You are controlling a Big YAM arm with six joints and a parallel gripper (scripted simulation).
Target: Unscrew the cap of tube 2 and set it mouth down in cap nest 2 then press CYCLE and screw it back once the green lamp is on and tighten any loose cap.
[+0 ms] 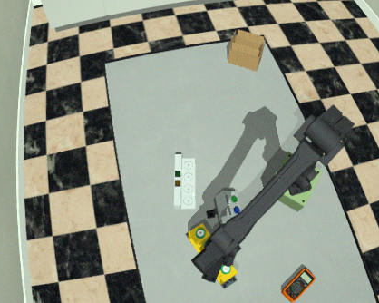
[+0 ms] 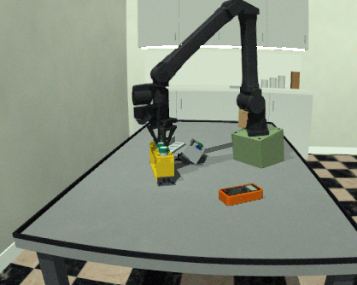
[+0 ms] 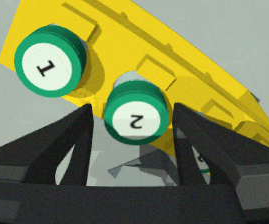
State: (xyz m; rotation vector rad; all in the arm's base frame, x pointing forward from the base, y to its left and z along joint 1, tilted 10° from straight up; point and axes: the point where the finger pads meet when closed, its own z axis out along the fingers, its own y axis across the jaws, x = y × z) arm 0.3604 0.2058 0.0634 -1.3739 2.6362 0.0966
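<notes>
Right now the cap is 1 cm below my hand. The rest, counted from my hand: grey key housing (10 cm behind, 19 cm to the right, 7 cm below); then green READY key (12 cm behind, 21 cm to the right, 6 cm below); then blue cycle key (12 cm behind, 17 cm to the right, 6 cm below).
</notes>
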